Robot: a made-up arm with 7 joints. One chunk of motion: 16 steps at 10 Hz.
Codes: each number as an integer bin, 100 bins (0 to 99) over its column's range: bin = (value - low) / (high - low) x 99, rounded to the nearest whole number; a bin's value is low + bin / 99 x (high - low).
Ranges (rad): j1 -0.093..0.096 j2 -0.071..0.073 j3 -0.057..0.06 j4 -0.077..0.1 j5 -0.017..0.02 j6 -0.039..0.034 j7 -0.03..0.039
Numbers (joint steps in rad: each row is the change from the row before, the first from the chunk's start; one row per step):
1: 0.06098 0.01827 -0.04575 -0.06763 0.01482 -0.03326 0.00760
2: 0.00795 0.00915 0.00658 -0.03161 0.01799 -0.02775 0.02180
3: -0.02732 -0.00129 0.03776 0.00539 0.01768 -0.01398 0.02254
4: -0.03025 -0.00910 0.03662 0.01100 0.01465 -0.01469 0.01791
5: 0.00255 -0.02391 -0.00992 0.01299 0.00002 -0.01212 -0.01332
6: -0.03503 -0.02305 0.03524 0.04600 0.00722 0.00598 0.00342
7: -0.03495 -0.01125 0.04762 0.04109 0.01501 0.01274 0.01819
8: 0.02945 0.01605 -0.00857 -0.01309 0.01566 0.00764 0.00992
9: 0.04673 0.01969 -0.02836 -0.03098 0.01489 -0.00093 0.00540
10: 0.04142 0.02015 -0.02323 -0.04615 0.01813 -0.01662 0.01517
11: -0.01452 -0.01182 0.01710 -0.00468 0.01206 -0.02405 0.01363
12: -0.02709 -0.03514 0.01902 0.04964 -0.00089 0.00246 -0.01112
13: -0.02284 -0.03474 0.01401 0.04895 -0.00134 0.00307 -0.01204
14: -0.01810 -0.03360 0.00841 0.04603 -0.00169 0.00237 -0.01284
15: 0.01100 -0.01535 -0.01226 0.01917 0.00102 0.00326 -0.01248
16: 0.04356 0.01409 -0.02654 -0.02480 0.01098 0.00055 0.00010
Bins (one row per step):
1: 81 61 10 5 85 8 54
2: 53 55 54 25 94 15 74
3: 34 48 80 46 93 34 75
4: 33 43 79 49 85 33 69
5: 50 32 40 50 46 36 24
6: 30 33 78 69 65 61 48
7: 30 41 89 66 86 70 69
8: 64 60 41 36 87 63 57
9: 73 62 24 26 85 52 51
10: 70 63 29 17 94 30 65
11: 41 41 63 40 78 20 63
12: 35 25 64 71 43 56 27
13: 37 25 60 70 42 57 26
14: 39 26 55 69 41 56 25
15: 54 38 38 54 48 57 25
16: 72 58 26 29 75 54 43

